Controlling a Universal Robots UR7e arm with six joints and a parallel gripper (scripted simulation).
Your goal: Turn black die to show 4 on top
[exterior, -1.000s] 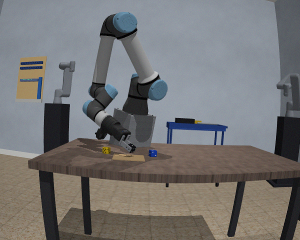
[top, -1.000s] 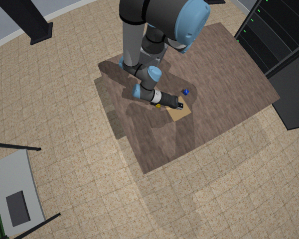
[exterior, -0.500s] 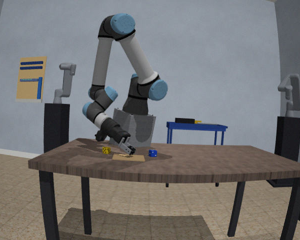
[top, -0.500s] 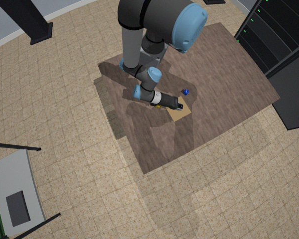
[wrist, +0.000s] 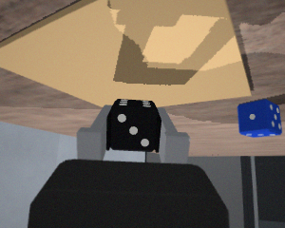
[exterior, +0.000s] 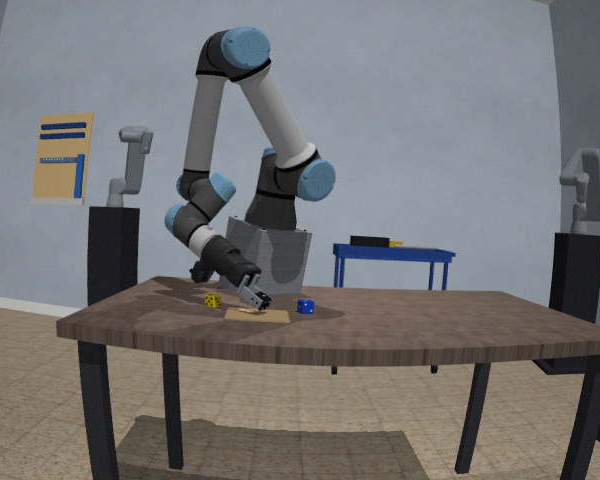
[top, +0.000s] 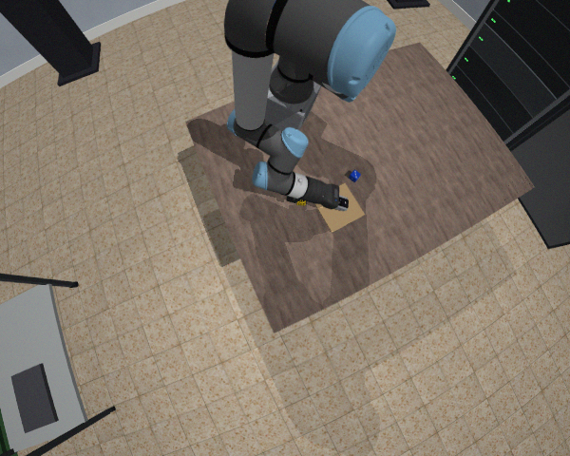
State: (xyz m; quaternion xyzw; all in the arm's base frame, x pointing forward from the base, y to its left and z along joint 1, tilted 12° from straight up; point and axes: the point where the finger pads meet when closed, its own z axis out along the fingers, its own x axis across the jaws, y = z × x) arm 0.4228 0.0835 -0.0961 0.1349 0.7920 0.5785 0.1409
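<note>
Now: hand 40 mm above the tan mat. The rest, counted from my hand: blue die (100 mm behind, 90 mm to the left, 20 mm below); black die (right at my hand); yellow die (130 mm to the right, 60 mm behind, 20 mm below).
</note>
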